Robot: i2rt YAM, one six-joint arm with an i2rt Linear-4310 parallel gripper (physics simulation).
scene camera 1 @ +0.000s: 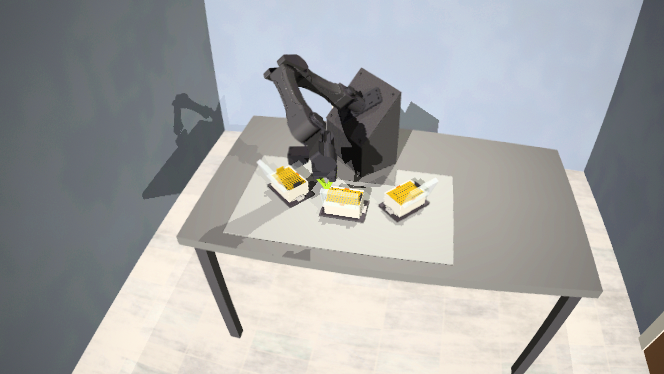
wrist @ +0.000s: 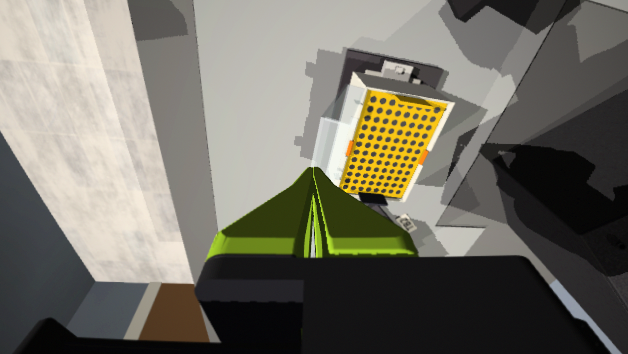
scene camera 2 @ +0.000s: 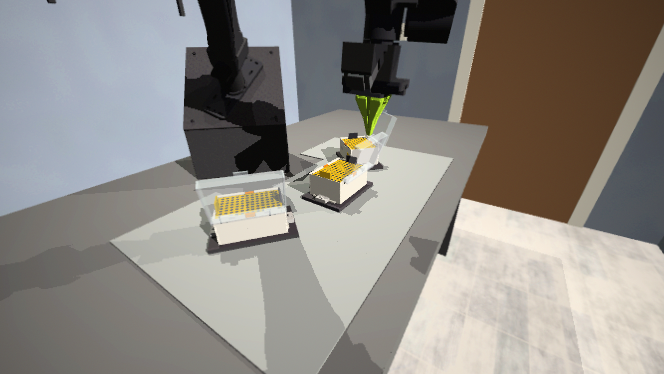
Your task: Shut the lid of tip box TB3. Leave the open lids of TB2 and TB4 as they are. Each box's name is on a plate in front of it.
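Places are measured from the arm's base along level axes (x ahead, y left, z up), in millimetres.
Pixels of known places: gripper, fingertip midpoint: [scene camera 1: 326, 188] [wrist: 313, 177] [scene camera 2: 369, 134]; arm's base, link origin: [scene camera 1: 360, 106] [scene camera 2: 234, 86].
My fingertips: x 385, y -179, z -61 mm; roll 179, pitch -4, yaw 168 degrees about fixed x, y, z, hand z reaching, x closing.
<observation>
For each thing: its middle in the pictures, then the offset to it from my fingertips. "spot": a spot on its surface instead. Level surfaces: height alone.
- Tip box TB3, surface spot: [scene camera 2: 327, 187] spot: dx -85, dy +8, dz -125 mm
- TB4, body centre: [scene camera 2: 251, 211] [scene camera 1: 291, 182] dx -206, dy -106, dz -132 mm
- pale mat, surface height: dz -165 mm
- grey table, surface height: dz -168 mm
- name plate, surface spot: [wrist: 406, 223] spot: dx -116, dy +249, dz -163 mm
Tip box TB3 [scene camera 1: 342, 209] [scene camera 2: 327, 187] [wrist: 392, 145] is the middle white box with a yellow rack. Its clear lid [scene camera 2: 374, 156] [wrist: 324, 142] stands open, tilted away from the robot base. My gripper [scene camera 1: 326, 186] [scene camera 2: 369, 133] [wrist: 313, 177] is shut and empty, its green fingertips close to the lid's raised edge; contact cannot be told. TB2 [scene camera 1: 406, 204] [scene camera 2: 350, 152] has its lid [scene camera 1: 431, 187] [scene camera 2: 390, 127] open. TB4 [scene camera 1: 295, 192] [scene camera 2: 252, 231] has its lid [scene camera 1: 265, 170] [scene camera 2: 240, 182] open. The fingers hide most of TB2 in the wrist view.
The boxes stand on dark bases on a pale mat [scene camera 1: 400, 240] [scene camera 2: 320, 300] on the grey table [scene camera 1: 520, 225]. The dark robot pedestal [scene camera 1: 382, 125] [scene camera 2: 235, 150] stands behind them. A name plate [wrist: 406, 223] shows beside the fingers in the wrist view.
</observation>
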